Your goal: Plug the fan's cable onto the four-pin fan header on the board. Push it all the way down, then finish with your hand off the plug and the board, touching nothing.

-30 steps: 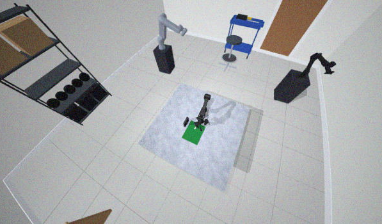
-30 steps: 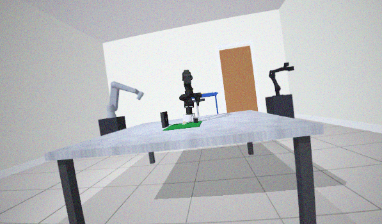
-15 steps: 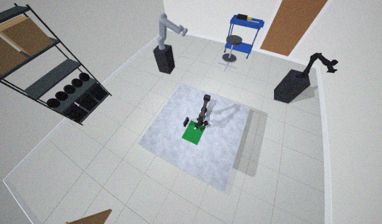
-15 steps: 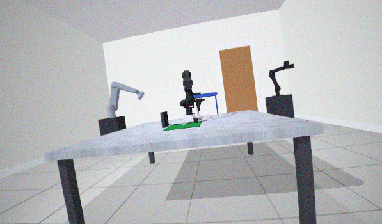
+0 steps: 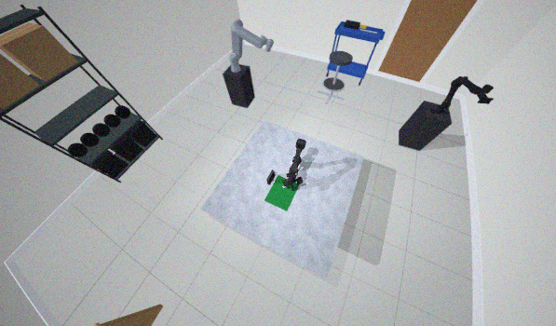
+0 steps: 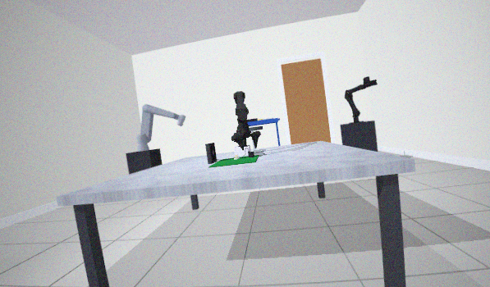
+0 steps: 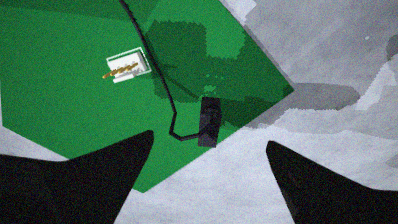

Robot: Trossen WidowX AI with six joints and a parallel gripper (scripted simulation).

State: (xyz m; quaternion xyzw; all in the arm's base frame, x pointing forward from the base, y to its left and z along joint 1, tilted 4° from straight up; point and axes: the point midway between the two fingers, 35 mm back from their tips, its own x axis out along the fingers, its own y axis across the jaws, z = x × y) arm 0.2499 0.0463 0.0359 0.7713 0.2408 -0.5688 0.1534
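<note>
Now: the black fan plug 3 cm below my gripper tip and 1 cm ahead of it. From my gripper tip the other things lie so: black fan 23 cm to the right, 1 cm behind, 1 cm above; then green board 8 cm to the right, 8 cm ahead, 7 cm below.
</note>
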